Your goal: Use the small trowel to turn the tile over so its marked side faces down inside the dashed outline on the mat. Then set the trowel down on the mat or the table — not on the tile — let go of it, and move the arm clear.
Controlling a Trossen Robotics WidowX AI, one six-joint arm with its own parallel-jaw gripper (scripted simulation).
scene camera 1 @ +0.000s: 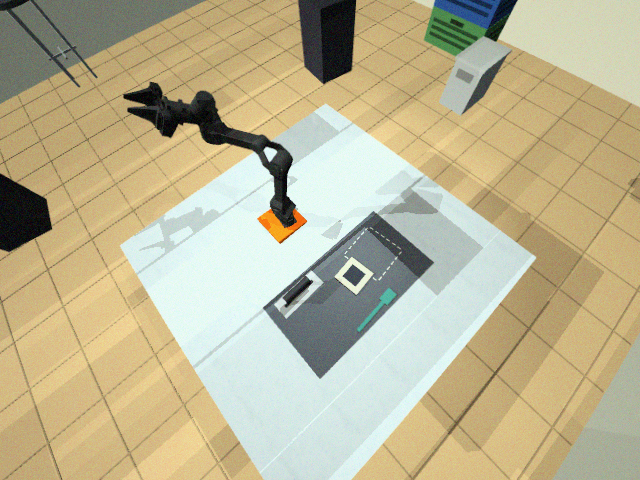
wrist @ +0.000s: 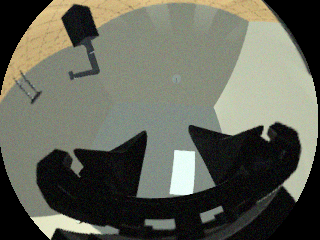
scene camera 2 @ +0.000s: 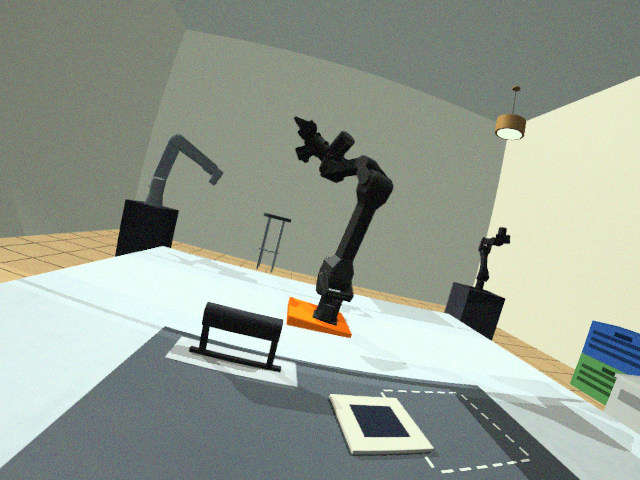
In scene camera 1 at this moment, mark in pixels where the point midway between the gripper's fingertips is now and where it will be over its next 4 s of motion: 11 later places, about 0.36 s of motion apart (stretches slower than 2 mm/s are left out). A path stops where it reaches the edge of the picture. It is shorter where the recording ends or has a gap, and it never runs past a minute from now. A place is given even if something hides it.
The gripper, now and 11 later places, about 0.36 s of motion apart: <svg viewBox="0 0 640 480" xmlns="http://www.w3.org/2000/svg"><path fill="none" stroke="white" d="M125 103L120 122L118 143L119 165L124 188L133 211L145 232L162 251L182 268L204 281L227 289L251 292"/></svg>
